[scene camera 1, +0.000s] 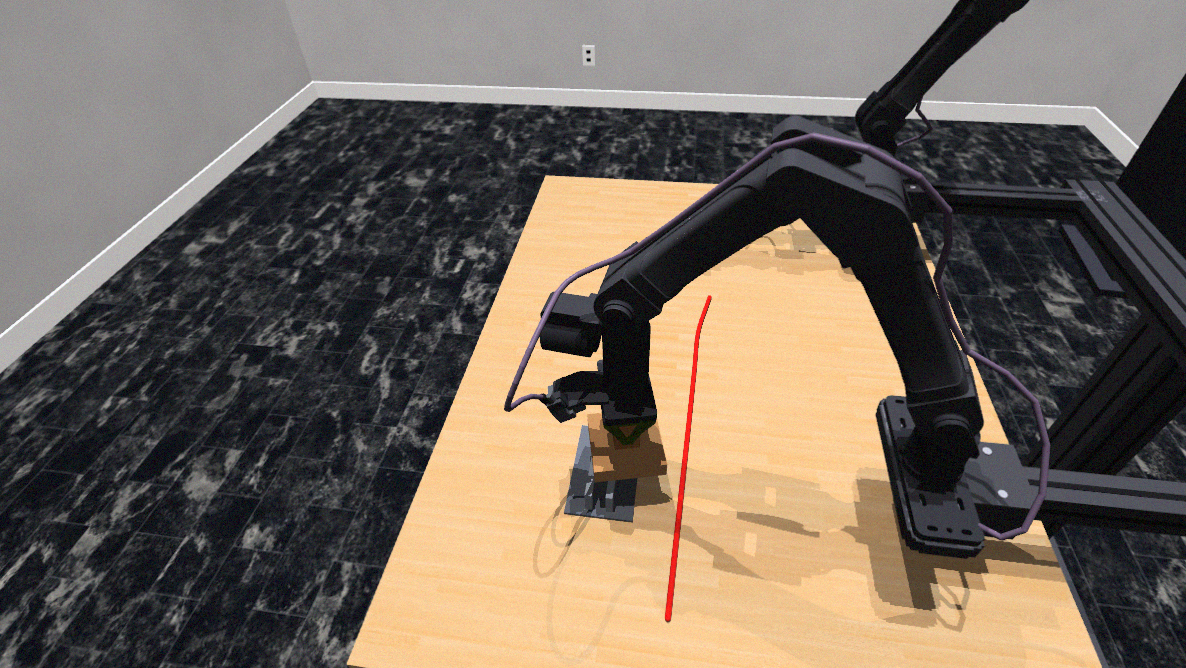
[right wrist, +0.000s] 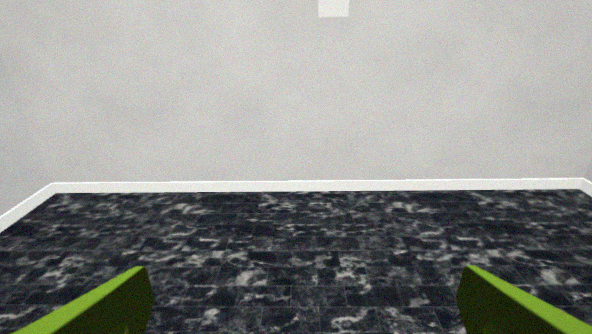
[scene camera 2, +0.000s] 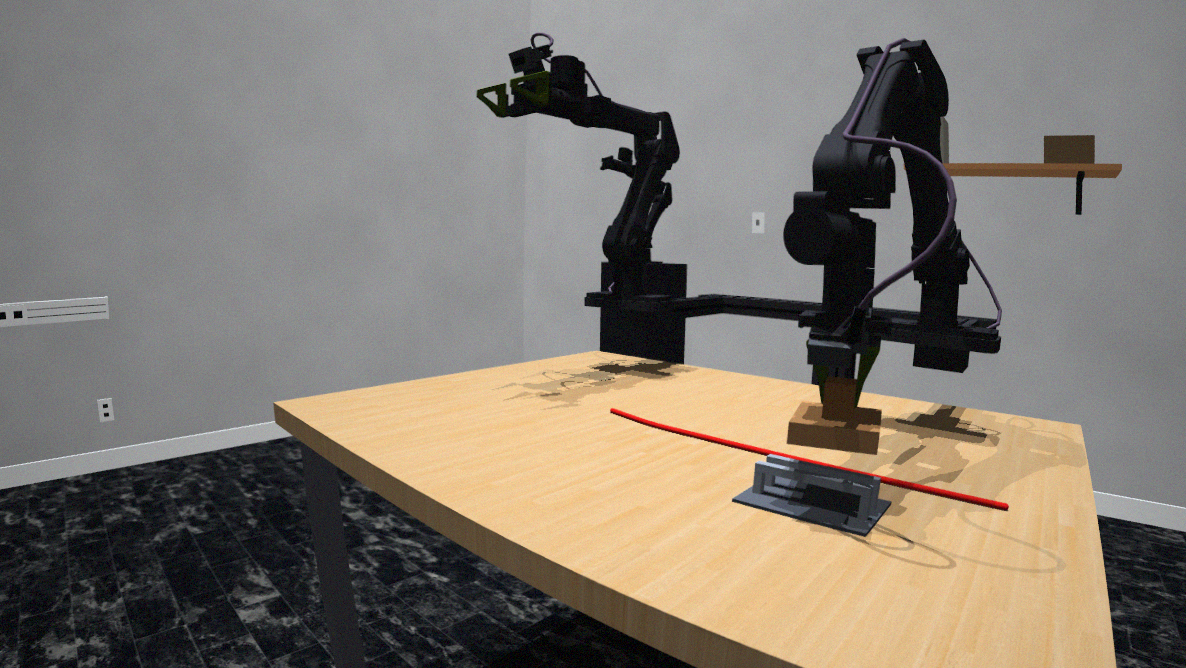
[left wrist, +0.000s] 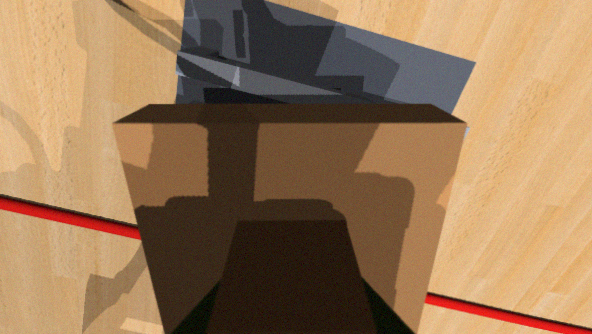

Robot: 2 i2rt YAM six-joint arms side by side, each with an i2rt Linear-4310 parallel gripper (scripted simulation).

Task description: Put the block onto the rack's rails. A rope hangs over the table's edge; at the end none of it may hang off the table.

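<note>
Brown block (scene camera 2: pixel 836 425), (scene camera 1: pixel 611 460), (left wrist: pixel 290 205); out of frame in the right wrist view. Left gripper (scene camera 2: pixel 839 404), (scene camera 1: pixel 625 433), (left wrist: pixel 291 290). Right gripper (scene camera 2: pixel 493 88), (right wrist: pixel 303 282).
</note>
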